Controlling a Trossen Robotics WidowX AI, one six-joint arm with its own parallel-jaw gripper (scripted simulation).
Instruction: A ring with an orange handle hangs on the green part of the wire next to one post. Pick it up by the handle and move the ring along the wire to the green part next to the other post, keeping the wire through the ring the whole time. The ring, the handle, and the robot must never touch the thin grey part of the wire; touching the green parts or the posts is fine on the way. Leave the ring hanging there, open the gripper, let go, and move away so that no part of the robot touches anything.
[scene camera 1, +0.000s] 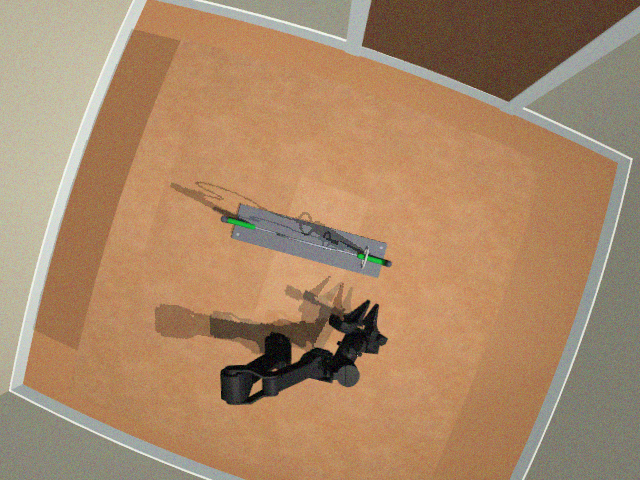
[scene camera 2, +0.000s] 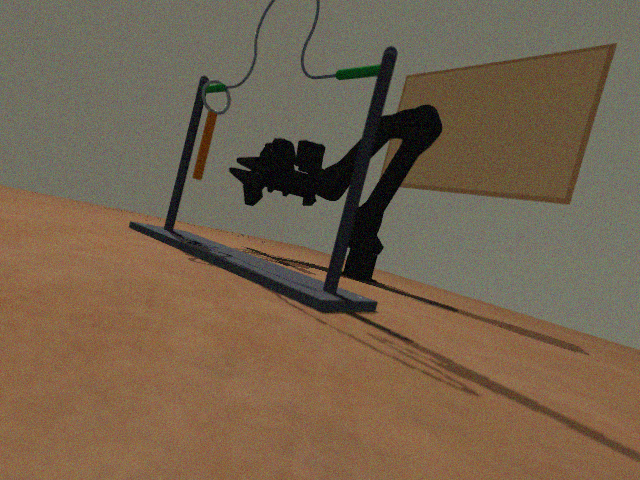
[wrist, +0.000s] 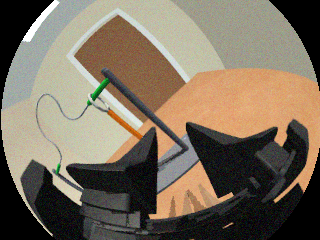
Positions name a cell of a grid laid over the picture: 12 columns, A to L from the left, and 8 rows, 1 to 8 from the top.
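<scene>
There's a ring (scene camera 2: D2) that I can see. My own gripper (scene camera 2: E3) is there as well, and scene camera 1 gives me the gripper (scene camera 1: H6) too, while in the wrist view you'd find the gripper (wrist: G5).
</scene>
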